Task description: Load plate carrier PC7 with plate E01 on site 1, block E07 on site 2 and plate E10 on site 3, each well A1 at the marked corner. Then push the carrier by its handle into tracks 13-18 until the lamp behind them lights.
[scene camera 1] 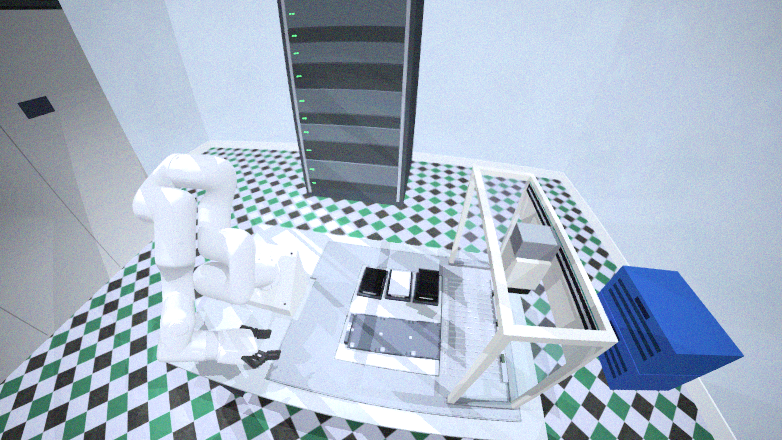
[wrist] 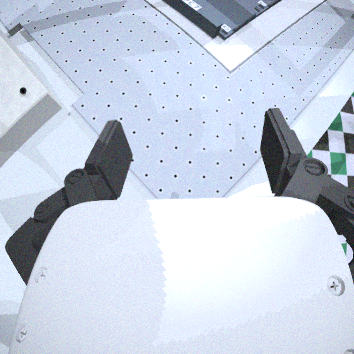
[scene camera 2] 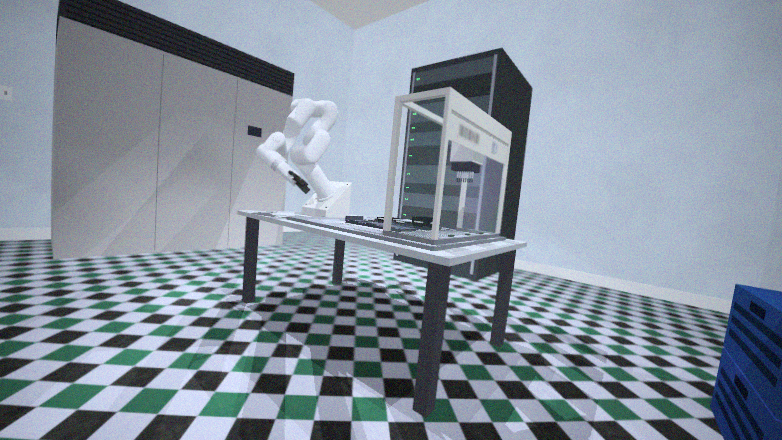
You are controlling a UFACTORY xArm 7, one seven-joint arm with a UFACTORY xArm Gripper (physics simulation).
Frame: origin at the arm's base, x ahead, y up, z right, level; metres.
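Seen in the pictures: gripper, fingertip midpoint: (scene camera 1: 275,343) (wrist: 192,131) (scene camera 2: 307,189); arm's base, link origin: (scene camera 1: 266,272) (scene camera 2: 327,194).
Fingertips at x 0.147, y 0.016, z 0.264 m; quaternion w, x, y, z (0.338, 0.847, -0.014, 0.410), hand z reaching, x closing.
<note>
Offsets run from my fingertips to a thing's top centre.
My gripper (scene camera 1: 264,344) (scene camera 2: 301,182) (wrist: 192,131) is open and empty, above the left part of the table near the arm's base, away from the carrier and the plates. The dark grey plate carrier @(dy -0.104, dx +0.344, dz -0.133 m) (scene camera 1: 393,334) (wrist: 240,11) lies flat on a white panel; its near corner shows at the top of the wrist view. Behind it in scene camera 1 stand three pieces in a row: a black one @(dy -0.108, dx +0.242, dz -0.355 m) (scene camera 1: 372,282), a white one @(dy -0.108, dx +0.350, dz -0.354 m) (scene camera 1: 400,284) and another black one @(dy -0.080, dx +0.458, dz -0.346 m) (scene camera 1: 427,285). Their labels are too small to read. The grooved track deck (scene camera 1: 470,328) lies right of the carrier. I cannot make out a lit lamp.
A cream gantry frame (scene camera 1: 500,295) (scene camera 2: 441,180) stands over the right end of the table, with a grey head (scene camera 1: 533,242) (scene camera 2: 464,165) hanging inside. The arm's white base (scene camera 1: 278,281) (scene camera 2: 333,201) is at the left. A blue box (scene camera 1: 672,322) (scene camera 2: 751,355) stands beyond the table.
</note>
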